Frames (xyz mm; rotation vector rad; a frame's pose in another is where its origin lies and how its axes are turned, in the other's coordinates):
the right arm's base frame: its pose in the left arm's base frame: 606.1 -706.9 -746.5 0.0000 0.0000 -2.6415
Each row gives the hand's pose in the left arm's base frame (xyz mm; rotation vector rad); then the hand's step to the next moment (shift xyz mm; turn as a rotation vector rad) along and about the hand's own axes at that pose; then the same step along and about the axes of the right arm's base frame.
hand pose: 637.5 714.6 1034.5 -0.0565 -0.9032 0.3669
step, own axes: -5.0 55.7 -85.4 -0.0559 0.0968 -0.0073
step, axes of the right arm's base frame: -70.1 -29.4 -68.1 0.0122 -0.0895 -0.0663
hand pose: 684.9 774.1 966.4 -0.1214 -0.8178 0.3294
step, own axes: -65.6 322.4 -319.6 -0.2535 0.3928 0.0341
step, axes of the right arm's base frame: -238.9 -198.0 -337.8 0.1101 -0.3847 -0.2442
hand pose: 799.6 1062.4 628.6 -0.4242 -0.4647 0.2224
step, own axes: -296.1 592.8 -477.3 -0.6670 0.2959 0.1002
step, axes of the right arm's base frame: -46.5 -287.0 -763.2 0.5349 -0.4025 -0.3072
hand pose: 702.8 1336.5 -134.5 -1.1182 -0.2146 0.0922
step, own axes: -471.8 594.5 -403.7 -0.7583 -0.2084 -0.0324
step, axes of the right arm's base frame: 396.5 -9.3 -762.7 0.7723 -0.1296 0.0793
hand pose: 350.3 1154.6 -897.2 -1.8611 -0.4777 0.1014
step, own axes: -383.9 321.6 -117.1 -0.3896 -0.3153 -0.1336
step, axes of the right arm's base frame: 358.6 182.3 -320.5 0.4395 -0.0337 0.2734
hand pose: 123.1 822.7 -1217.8 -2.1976 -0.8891 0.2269
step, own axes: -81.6 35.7 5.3 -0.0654 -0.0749 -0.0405
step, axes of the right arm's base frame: 71.3 38.7 -37.3 0.0774 -0.0079 0.0740
